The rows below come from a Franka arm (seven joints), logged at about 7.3 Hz.
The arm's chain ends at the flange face. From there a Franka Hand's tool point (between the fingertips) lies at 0.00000 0.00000 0.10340 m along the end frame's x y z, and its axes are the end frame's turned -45 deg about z.
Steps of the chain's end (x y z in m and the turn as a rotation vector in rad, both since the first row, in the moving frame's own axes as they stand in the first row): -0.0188 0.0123 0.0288 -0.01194 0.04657 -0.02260; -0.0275 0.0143 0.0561 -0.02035 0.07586 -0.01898; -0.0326 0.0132 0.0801 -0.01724 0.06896 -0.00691; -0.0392 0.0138 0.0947 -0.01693 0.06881 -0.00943; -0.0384 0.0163 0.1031 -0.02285 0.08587 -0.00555; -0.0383 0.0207 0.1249 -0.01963 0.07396 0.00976; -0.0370 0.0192 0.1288 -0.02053 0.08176 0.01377; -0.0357 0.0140 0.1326 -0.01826 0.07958 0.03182; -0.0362 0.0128 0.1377 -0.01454 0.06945 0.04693; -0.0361 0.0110 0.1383 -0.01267 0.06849 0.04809
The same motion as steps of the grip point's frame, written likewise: -0.0194 -0.0003 0.0287 -0.04137 0.02449 -0.02260; -0.0254 -0.0023 0.0558 -0.06803 0.03925 -0.01898; -0.0286 -0.0074 0.0798 -0.06095 0.03657 -0.00691; -0.0337 -0.0117 0.0944 -0.06063 0.03668 -0.00943; -0.0341 -0.0077 0.1027 -0.07688 0.04456 -0.00555; -0.0378 -0.0056 0.1246 -0.06618 0.03842 0.00976; -0.0353 -0.0051 0.1284 -0.07233 0.04330 0.01377; -0.0308 -0.0081 0.1323 -0.06918 0.04336 0.03182; -0.0308 -0.0103 0.1374 -0.05939 0.03883 0.04693; -0.0294 -0.0117 0.1380 -0.05739 0.03947 0.04809
